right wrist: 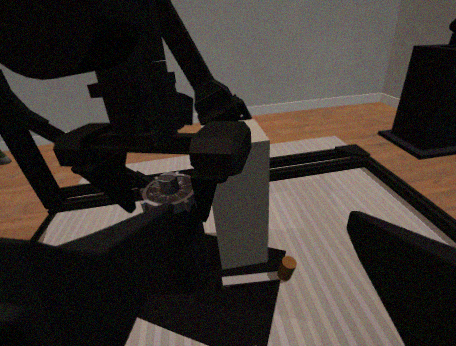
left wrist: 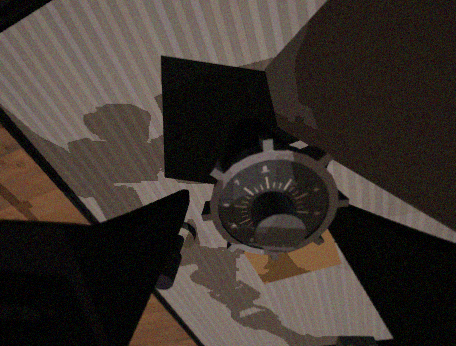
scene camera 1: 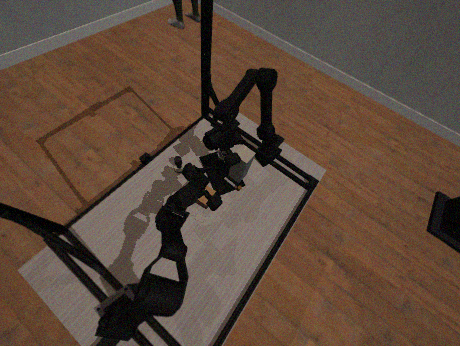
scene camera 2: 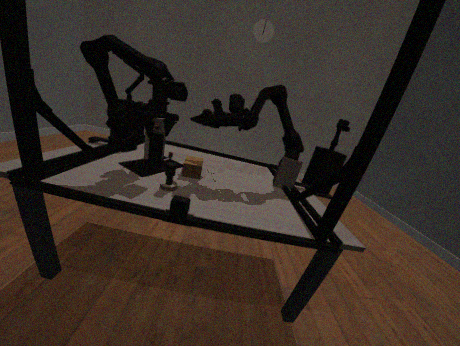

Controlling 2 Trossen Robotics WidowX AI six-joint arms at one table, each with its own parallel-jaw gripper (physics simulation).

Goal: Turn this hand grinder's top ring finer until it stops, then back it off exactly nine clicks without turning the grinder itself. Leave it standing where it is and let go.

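Seen in the pictures: left gripper, between the fingertips: (left wrist: 253, 199) (scene camera 1: 221, 157) (scene camera 2: 158, 137); right gripper, between the fingertips: (right wrist: 261, 216) (scene camera 1: 218, 176) (scene camera 2: 194, 120); left arm's base, origin of its link: (scene camera 1: 268, 149) (scene camera 2: 122, 134); right arm's base, origin of its link: (scene camera 1: 120, 308) (scene camera 2: 290, 162).
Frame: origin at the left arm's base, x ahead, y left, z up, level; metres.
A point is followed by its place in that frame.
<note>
The hand grinder (scene camera 2: 154, 145) {x 0.271, y -0.076, z 0.026 m} stands upright on a dark mat (scene camera 2: 131, 167) {x 0.226, y -0.148, z -0.070 m} (right wrist: 215, 320) {x 0.317, y -0.006, z -0.070 m}. Its top ring (left wrist: 324, 175) {x 0.240, y -0.030, z 0.090 m} (right wrist: 184, 192) {x 0.263, y -0.033, z 0.089 m} has short lugs around a numbered dial and a centre post. My left gripper (left wrist: 253, 199) {x 0.271, y -0.056, z 0.061 m} (right wrist: 167, 215) {x 0.271, y -0.056, z 0.061 m} points down over the grinder, open, with its fingers on either side of the ring and nothing gripped. In the left wrist view the ring hides the grinder's body. My right gripper (right wrist: 261, 216) {x 0.367, y 0.053, z 0.156 m} (scene camera 2: 194, 119) {x 0.367, y 0.053, z 0.156 m} is open and empty, raised to one side of the grinder; one of its fingers partly hides the grinder in the right wrist view.
A tall pale box (right wrist: 242, 215) {x 0.233, y 0.023, z 0.032 m} (scene camera 1: 240, 171) {x 0.227, y 0.042, z 0.042 m} stands close beside the grinder. A pale bar (right wrist: 250, 278) {x 0.260, y 0.033, z -0.060 m} with a brown knob (right wrist: 287, 268) {x 0.254, y 0.082, z -0.039 m} lies near the box's base. A wooden block (scene camera 2: 192, 167) {x 0.446, y -0.044, z -0.025 m} (left wrist: 327, 255) {x 0.416, y 0.058, z -0.013 m} and a small dark tool on a round base (scene camera 2: 170, 176) {x 0.443, y -0.189, z -0.022 m} (scene camera 1: 178, 162) {x 0.437, y -0.160, z 0.012 m} stand nearby.
</note>
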